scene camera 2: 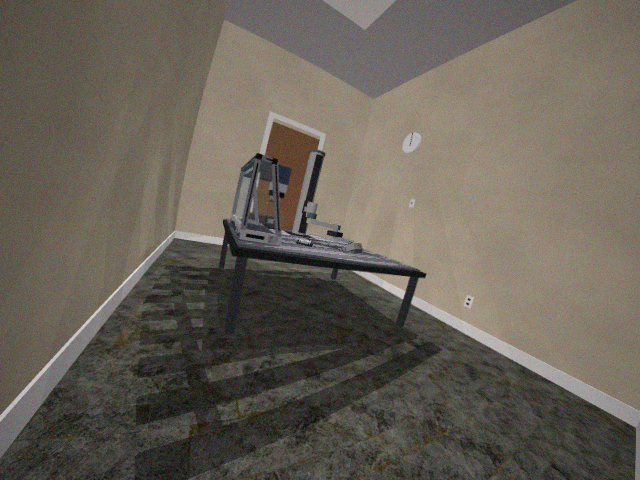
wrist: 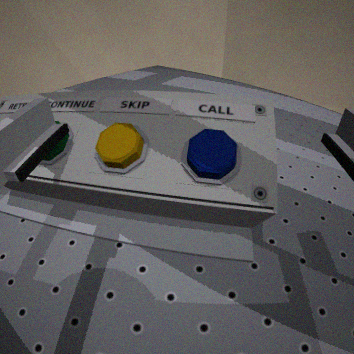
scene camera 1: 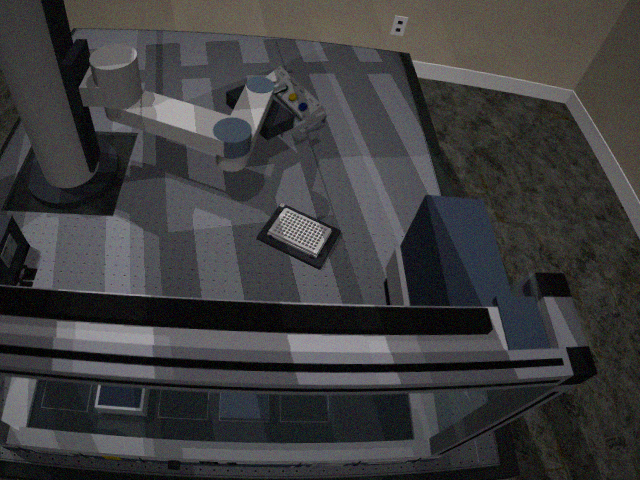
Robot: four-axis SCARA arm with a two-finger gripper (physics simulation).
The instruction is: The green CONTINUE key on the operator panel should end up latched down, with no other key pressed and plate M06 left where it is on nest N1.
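Seen in the pictures: gripper, fingertip midpoint: (scene camera 2: 351, 242) (wrist: 194, 112) (scene camera 1: 303, 99); arm's base, link origin: (scene camera 2: 298, 235) (scene camera 1: 73, 172).
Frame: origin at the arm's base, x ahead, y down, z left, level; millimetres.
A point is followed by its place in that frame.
The operator panel (scene camera 1: 311, 104) {x 635, y -87, z 234 mm} (scene camera 2: 353, 248) {x 674, y -53, z 234 mm} (wrist: 165, 175) {x 591, y -68, z 243 mm} is a pale sloped box. In the wrist view the green CONTINUE key (wrist: 59, 147) {x 558, y -76, z 301 mm} is partly hidden behind the left finger; whether it is latched down cannot be told. The yellow SKIP key (wrist: 120, 145) {x 581, y -81, z 266 mm} (scene camera 1: 293, 96) {x 584, y -83, z 269 mm} and blue CALL key (wrist: 212, 153) {x 608, y -81, z 227 mm} (scene camera 1: 302, 106) {x 610, y -82, z 227 mm} stand raised. The RETRY label shows partly at the left edge; its key is hidden. My gripper (wrist: 194, 112) {x 612, y -96, z 243 mm} is open and empty, its fingers wide apart at both sides of the wrist view. White plate M06 (scene camera 1: 299, 231) {x 601, y -39, z -185 mm} sits on dark nest N1 (scene camera 1: 326, 253) {x 664, y -24, z -233 mm}.
The arm's column (scene camera 1: 54, 103) {x 45, y -278, z -59 mm} stands at the left of scene camera 1. A blue box-shaped unit (scene camera 1: 465, 248) {x 733, y -501, z -543 mm} stands at the right. A framed enclosure (scene camera 1: 217, 343) {x 465, y -509, z -668 mm} with glass panels runs across the front. A dark device (scene camera 1: 11, 248) {x -34, y -83, z -306 mm} stands at the left edge.
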